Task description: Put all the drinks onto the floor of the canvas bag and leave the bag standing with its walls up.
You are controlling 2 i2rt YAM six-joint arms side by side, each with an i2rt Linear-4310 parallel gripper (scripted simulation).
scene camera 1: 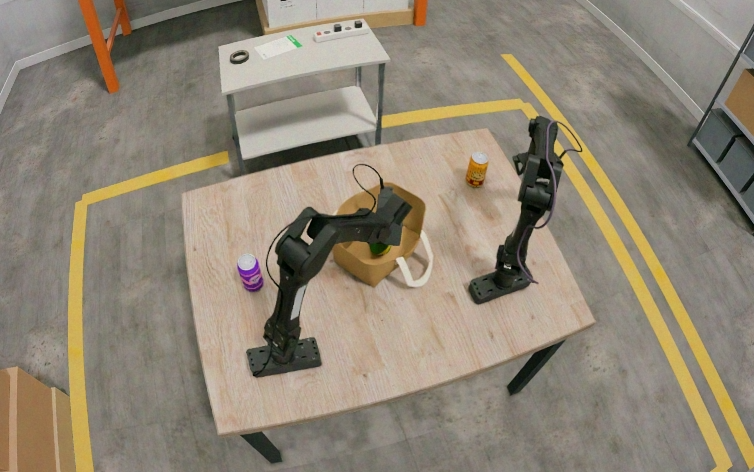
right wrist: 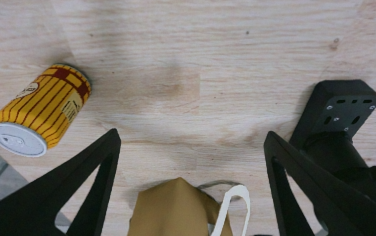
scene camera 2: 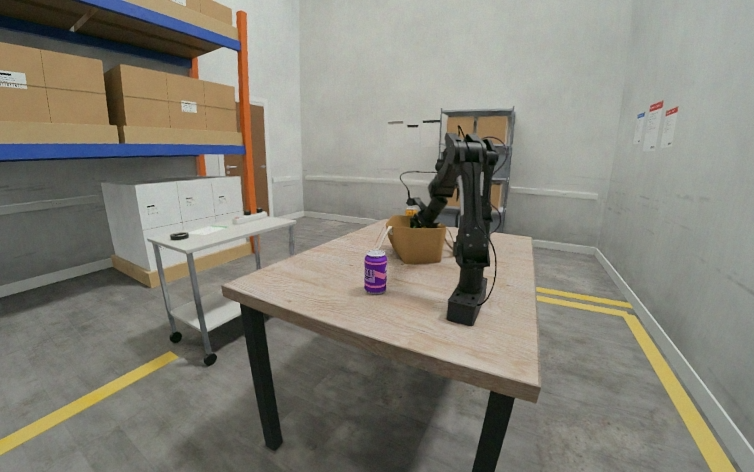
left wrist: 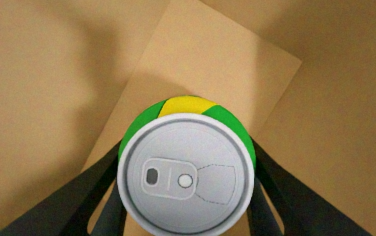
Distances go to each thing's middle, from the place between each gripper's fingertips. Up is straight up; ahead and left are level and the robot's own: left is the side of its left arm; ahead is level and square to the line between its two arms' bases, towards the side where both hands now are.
My left gripper is now 2 cm short of the purple can point(scene camera 2: 375, 267), 40 cm to the right of it and 3 cm above it.
Now: the purple can 870 mm to the left of my right hand, 120 mm below it and 70 mm ahead of it.
